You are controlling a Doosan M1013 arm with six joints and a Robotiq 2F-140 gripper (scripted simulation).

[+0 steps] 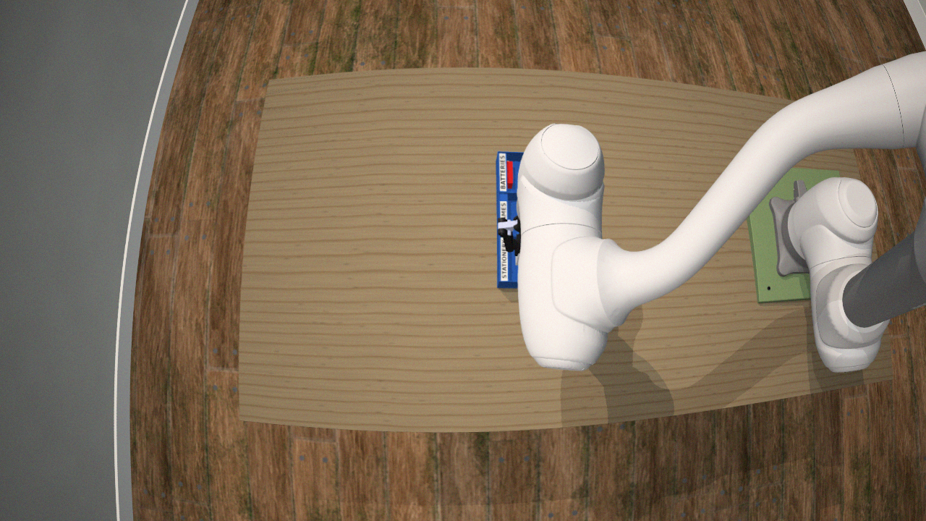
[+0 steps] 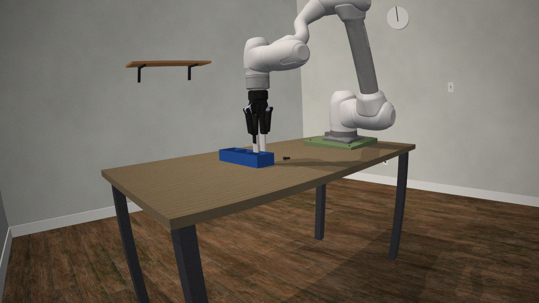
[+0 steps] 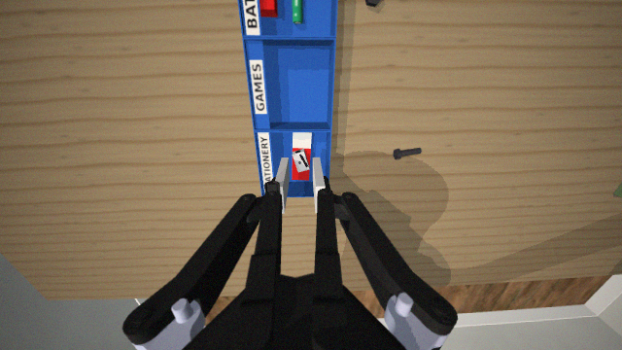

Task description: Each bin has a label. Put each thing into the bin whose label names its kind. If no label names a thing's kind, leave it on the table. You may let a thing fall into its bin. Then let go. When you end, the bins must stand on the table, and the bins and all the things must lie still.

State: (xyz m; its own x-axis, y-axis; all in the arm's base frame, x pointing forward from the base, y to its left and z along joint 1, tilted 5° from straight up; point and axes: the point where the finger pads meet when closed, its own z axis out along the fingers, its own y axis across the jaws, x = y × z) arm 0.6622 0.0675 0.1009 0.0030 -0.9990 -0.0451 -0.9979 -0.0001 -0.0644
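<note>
Right now my hand is 50 mm above the white tile. Also, from my hand: white eraser 70 mm below, 10 mm to the right; black bolt 140 mm behind, 80 mm below; green battery 170 mm to the right, 70 mm below.
</note>
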